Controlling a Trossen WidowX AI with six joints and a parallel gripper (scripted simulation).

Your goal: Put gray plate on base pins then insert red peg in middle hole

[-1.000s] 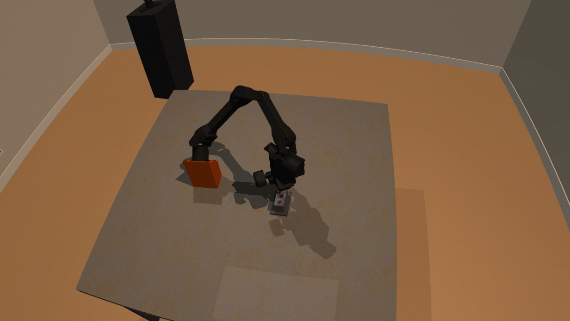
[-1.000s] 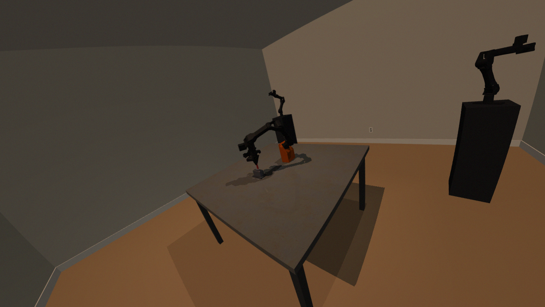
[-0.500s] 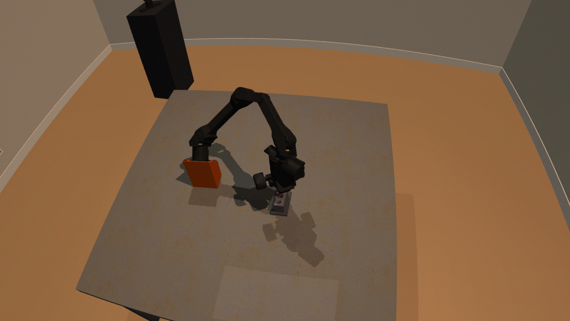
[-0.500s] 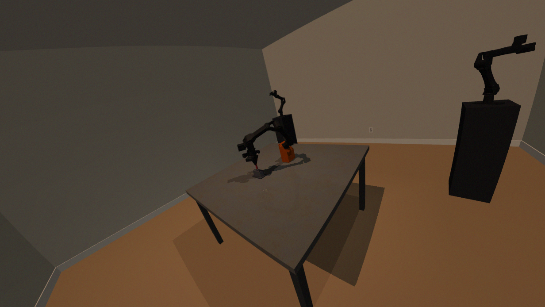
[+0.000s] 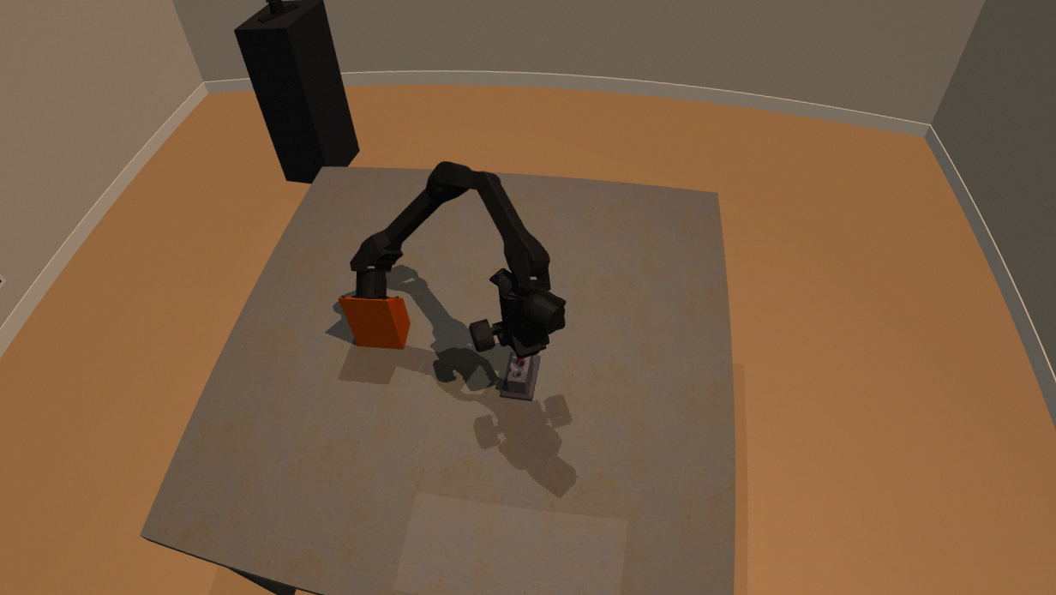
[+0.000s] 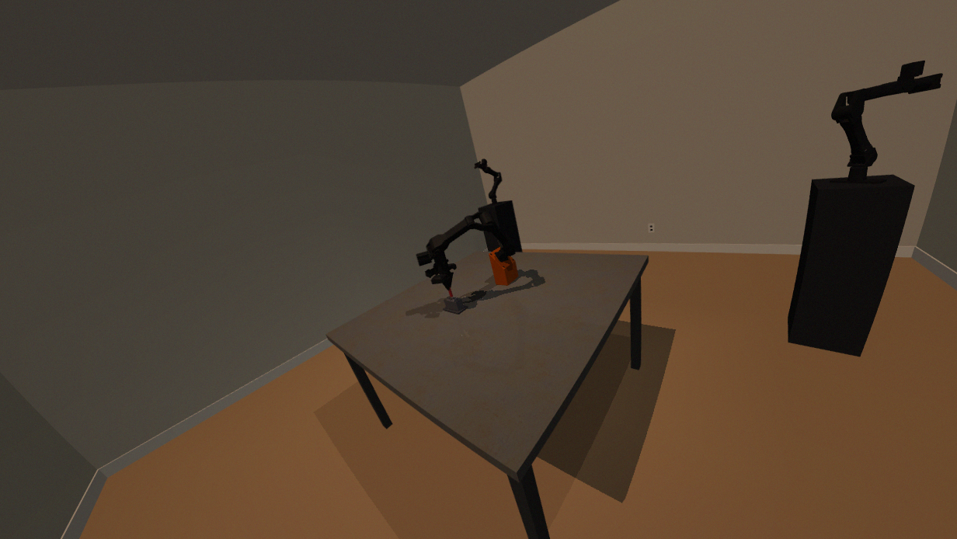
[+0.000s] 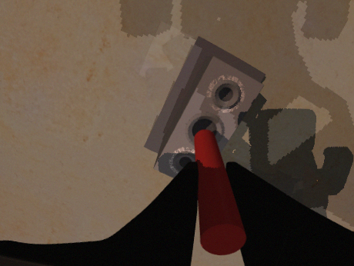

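Now: gripper tip 7 cm above the gray plate. From my gripper tip the other things lie so: red peg (right at my gripper tip); then base (11 cm below).
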